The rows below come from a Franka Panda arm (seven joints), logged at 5 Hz.
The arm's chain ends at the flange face. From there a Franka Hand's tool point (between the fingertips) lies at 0.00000 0.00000 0.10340 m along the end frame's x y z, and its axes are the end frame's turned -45 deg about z.
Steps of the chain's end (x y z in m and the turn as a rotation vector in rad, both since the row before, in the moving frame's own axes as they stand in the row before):
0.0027, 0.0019, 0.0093, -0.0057, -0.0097, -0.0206
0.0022, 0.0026, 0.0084, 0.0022, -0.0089, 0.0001
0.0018, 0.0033, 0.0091, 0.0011, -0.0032, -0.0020
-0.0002, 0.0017, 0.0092, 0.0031, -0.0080, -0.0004
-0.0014, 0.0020, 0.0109, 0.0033, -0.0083, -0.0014
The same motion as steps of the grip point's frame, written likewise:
-0.0006, 0.0030, 0.0093, 0.0028, -0.0109, -0.0206
-0.0008, 0.0026, 0.0084, 0.0078, -0.0047, 0.0001
-0.0012, 0.0033, 0.0091, 0.0030, -0.0015, -0.0020
-0.0017, 0.0002, 0.0092, 0.0078, -0.0035, -0.0004
-0.0028, -0.0004, 0.0109, 0.0082, -0.0035, -0.0014

